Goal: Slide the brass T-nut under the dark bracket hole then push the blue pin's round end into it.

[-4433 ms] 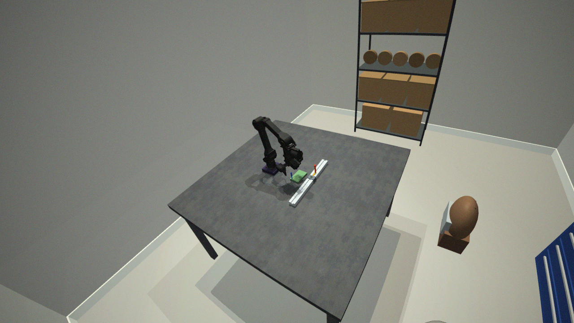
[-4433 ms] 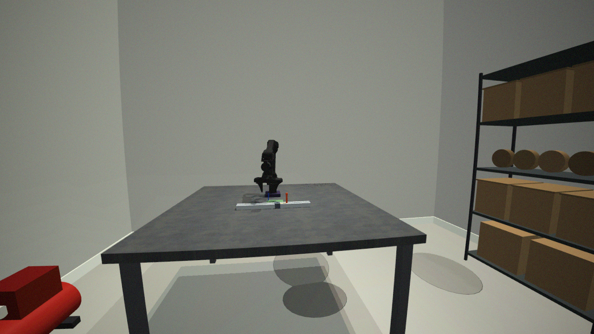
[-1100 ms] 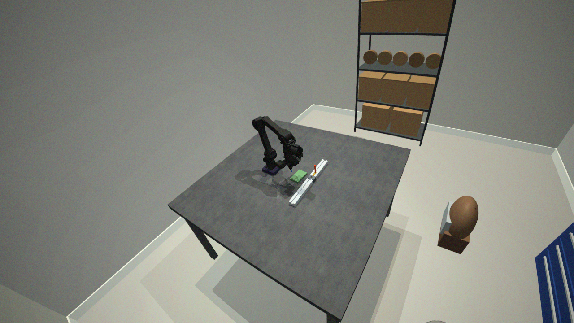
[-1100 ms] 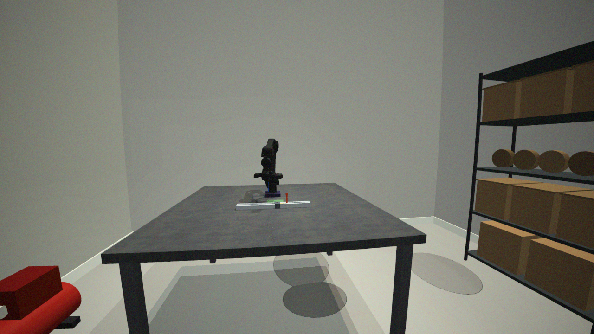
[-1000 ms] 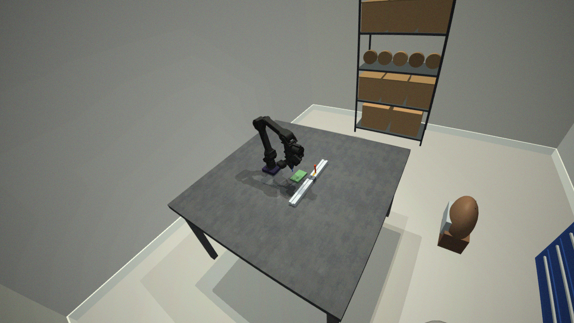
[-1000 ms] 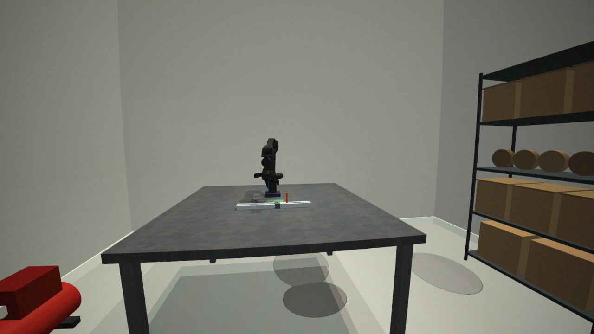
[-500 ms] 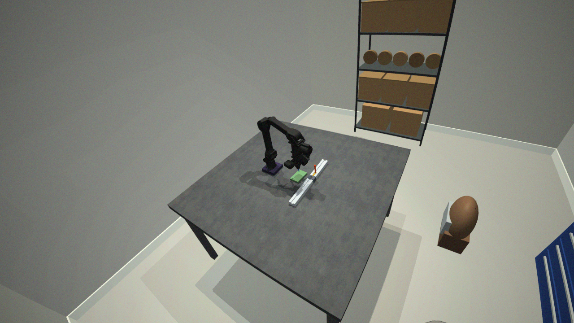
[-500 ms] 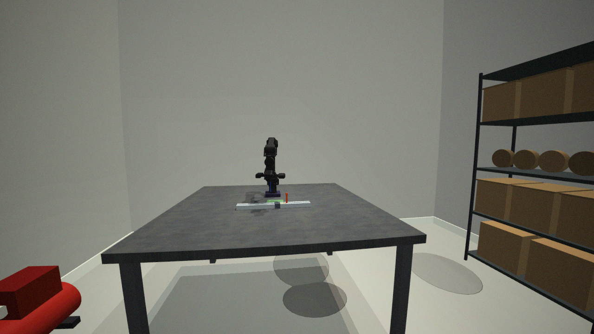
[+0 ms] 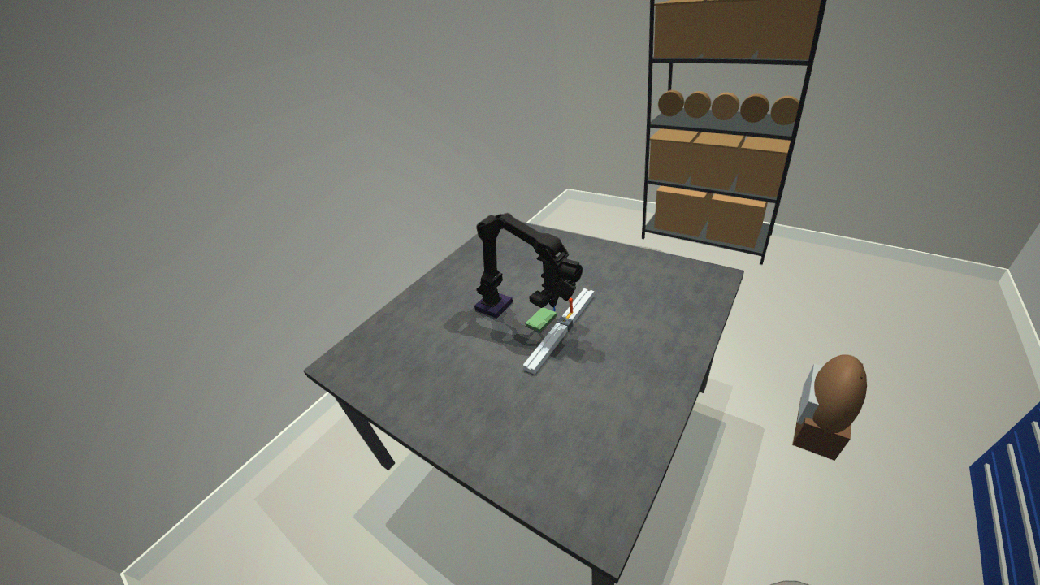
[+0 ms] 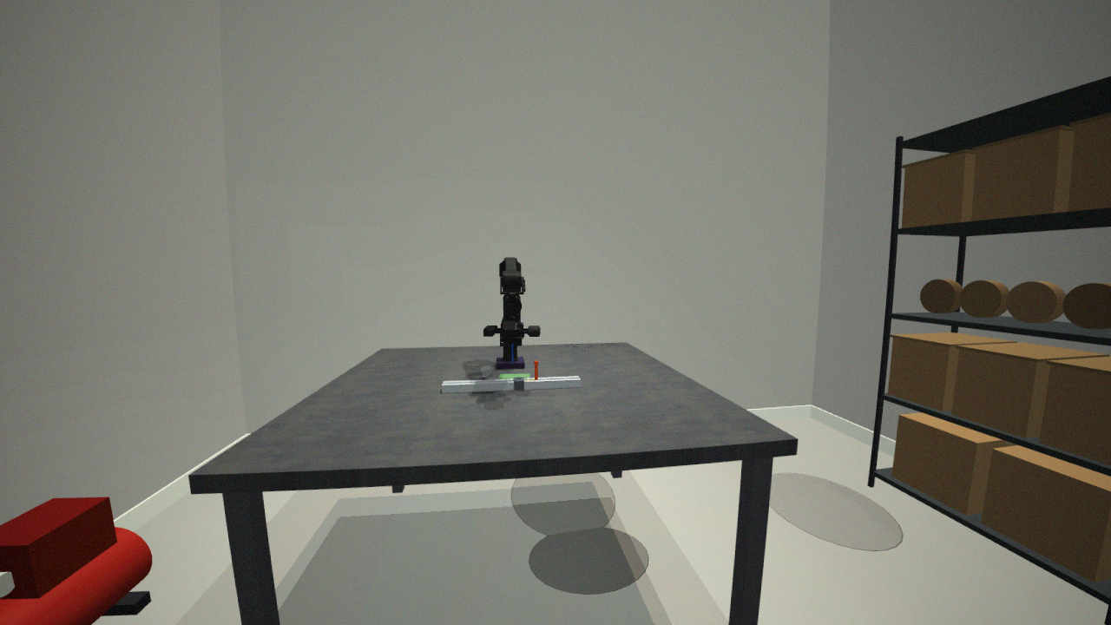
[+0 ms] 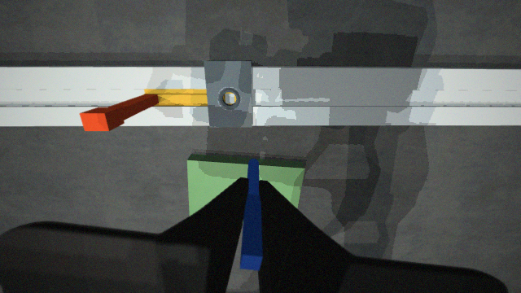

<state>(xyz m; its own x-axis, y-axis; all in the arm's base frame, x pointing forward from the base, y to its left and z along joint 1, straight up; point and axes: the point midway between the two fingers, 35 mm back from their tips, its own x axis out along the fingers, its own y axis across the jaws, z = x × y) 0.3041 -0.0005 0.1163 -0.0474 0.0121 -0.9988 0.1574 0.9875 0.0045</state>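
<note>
The green tray is 8 cm behind my gripper tip, 1 cm to the right of it and 10 cm below it. From my gripper tip the other things lie so: blue pin right at my gripper tip.
</note>
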